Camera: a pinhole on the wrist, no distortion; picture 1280 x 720 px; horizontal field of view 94.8 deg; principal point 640.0 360.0 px. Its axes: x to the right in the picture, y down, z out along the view. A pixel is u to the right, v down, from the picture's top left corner.
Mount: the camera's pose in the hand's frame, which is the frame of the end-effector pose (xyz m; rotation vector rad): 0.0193 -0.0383 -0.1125 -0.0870 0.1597 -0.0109
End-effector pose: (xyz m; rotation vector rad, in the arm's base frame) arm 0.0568 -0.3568 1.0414 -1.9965 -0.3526 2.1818
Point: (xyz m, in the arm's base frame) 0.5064 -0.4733 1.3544
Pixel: behind the camera
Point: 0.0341 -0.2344 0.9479
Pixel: 1032 73
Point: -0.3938 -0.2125 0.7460
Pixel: 906 279
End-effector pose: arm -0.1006 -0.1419 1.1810 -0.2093 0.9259 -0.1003
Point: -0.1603 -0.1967 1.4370
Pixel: outside the picture
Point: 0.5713 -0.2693 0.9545
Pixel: 1141 279
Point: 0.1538 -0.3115 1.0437
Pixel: 1205 84
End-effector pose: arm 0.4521 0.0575 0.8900 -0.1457 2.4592 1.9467
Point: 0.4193 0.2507 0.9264
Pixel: 539 545
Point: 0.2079 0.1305 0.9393
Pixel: 1110 632
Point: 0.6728 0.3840 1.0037
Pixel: 97 639
